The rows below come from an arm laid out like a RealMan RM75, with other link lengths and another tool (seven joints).
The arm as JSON. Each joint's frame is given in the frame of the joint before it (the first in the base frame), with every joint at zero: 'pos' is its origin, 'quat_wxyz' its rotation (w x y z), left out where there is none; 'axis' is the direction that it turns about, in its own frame. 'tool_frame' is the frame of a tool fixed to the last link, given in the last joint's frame.
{
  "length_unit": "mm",
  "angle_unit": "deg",
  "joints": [
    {
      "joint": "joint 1",
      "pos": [
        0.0,
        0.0,
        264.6
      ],
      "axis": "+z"
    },
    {
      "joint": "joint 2",
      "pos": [
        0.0,
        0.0,
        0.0
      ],
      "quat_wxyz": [
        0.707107,
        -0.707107,
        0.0,
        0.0
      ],
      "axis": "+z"
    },
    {
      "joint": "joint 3",
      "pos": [
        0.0,
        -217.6,
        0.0
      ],
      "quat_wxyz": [
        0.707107,
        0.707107,
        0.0,
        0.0
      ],
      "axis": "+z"
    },
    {
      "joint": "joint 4",
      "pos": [
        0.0,
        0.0,
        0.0
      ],
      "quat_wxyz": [
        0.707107,
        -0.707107,
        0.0,
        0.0
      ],
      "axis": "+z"
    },
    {
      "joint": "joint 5",
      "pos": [
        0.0,
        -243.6,
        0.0
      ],
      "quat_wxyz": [
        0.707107,
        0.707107,
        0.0,
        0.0
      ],
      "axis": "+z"
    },
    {
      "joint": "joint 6",
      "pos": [
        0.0,
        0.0,
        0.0
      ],
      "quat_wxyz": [
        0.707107,
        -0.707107,
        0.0,
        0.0
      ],
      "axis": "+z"
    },
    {
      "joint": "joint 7",
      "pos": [
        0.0,
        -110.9,
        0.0
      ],
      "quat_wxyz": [
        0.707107,
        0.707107,
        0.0,
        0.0
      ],
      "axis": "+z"
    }
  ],
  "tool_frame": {
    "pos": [
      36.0,
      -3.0,
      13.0
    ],
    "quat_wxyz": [
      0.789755,
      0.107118,
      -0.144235,
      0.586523
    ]
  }
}
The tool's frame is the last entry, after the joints.
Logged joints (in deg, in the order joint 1, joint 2, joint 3, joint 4, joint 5, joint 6, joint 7), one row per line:
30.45 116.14 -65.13 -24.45 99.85 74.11 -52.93
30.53 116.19 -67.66 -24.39 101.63 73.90 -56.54
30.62 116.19 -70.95 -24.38 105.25 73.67 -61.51
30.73 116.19 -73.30 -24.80 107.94 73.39 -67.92
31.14 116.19 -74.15 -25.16 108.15 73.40 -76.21
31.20 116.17 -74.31 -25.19 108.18 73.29 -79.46
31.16 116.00 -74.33 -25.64 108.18 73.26 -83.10
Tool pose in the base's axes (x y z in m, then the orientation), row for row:
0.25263 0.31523 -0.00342 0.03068 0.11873 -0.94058 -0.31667
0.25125 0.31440 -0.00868 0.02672 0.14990 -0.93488 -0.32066
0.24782 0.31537 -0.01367 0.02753 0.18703 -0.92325 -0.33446
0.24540 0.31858 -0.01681 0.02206 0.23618 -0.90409 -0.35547
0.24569 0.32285 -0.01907 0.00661 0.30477 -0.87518 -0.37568
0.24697 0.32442 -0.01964 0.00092 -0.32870 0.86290 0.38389
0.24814 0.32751 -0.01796 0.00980 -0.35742 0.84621 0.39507
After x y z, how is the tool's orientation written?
As a quaternion, w x y z.
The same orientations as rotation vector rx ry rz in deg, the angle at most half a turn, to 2 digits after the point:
20.96 -166.07 -55.91
26.53 -165.47 -56.76
33.09 -163.33 -59.17
41.93 -160.49 -63.10
54.63 -156.87 -67.34
-59.13 155.23 69.06
-63.94 151.38 70.67

